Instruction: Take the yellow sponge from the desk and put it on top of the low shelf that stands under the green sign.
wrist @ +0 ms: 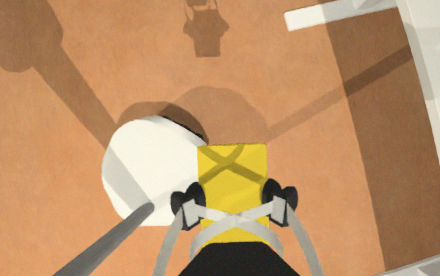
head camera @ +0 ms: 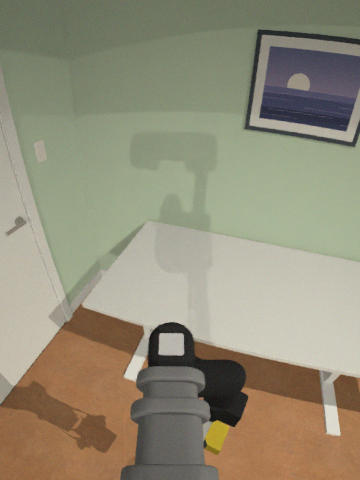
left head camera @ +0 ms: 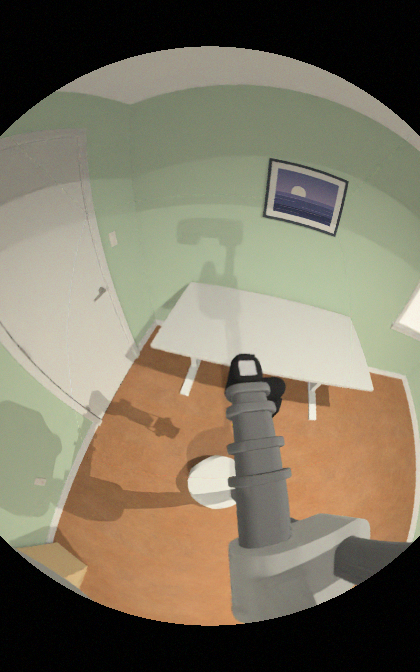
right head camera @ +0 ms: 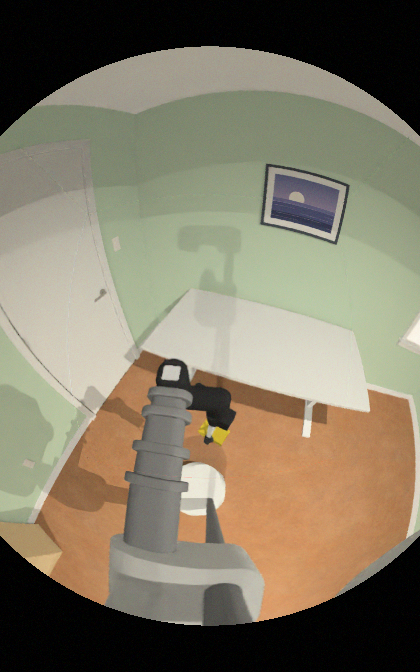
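Where they show: gripper, fingertip midpoint: (wrist: 233, 195); robot's base, link origin: (wrist: 164, 167).
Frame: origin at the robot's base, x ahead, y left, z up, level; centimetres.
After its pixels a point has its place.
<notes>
The yellow sponge (head camera: 217, 436) {z 85.8, x 25.4, y -11.3 cm} (right head camera: 220, 435) (wrist: 232, 172) {z 85.8, x 28.6, y -6.5 cm} is between the two black fingertips of my gripper (wrist: 233, 195) {z 83.7, x 27.3, y -8.7 cm}, which is shut on it. In the wrist view the sponge hangs above the brown floor, its left edge overlapping the white round base. In the head view and right head view, gripper and sponge are in front of the near edge of the white desk (head camera: 280, 300) {z 69.3, x 82.8, y -50.5 cm} (left head camera: 300, 340) (right head camera: 290, 350), off its top. In the left head view my arm hides most of the sponge. The low shelf and the green sign do not show clearly in any view.
The white round base (left head camera: 210, 482) (right head camera: 204, 487) (wrist: 150, 170) {z 18.7, x 0.1, y 1.1 cm} is on the floor below the arm. A white door (head camera: 20, 280) {z 58.0, x 102.6, y 85.7 cm} (left head camera: 50, 280) is at the left. A light wooden box-like piece (left head camera: 60, 565) (right head camera: 30, 545) is at the lower left. A framed picture (head camera: 305, 105) {z 147.7, x 129.7, y -60.4 cm} hangs above the desk.
</notes>
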